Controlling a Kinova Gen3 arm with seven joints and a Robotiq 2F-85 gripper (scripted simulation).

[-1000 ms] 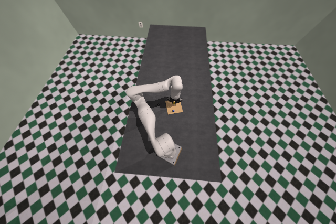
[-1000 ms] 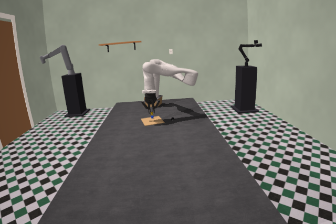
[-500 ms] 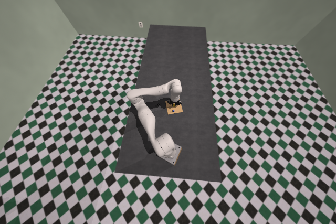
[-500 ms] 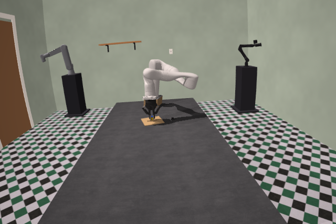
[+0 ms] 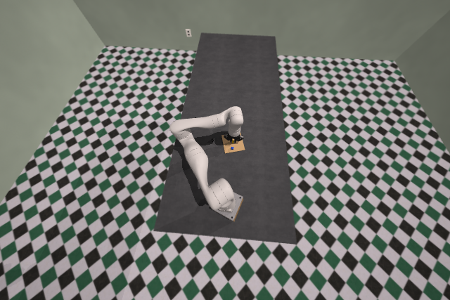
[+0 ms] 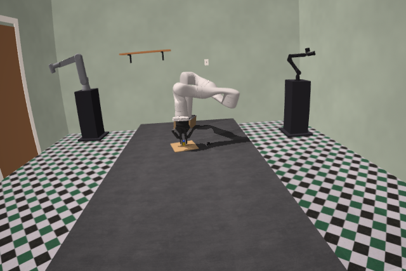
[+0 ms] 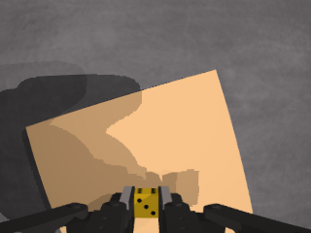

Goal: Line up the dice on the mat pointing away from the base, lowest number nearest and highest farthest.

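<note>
Right now the yellow die is 1 cm below my hand. Also, from my hand: black die: 15 cm to the left, 2 cm below; blue die: 5 cm behind, 2 cm below; tan mat: 3 cm below.
</note>
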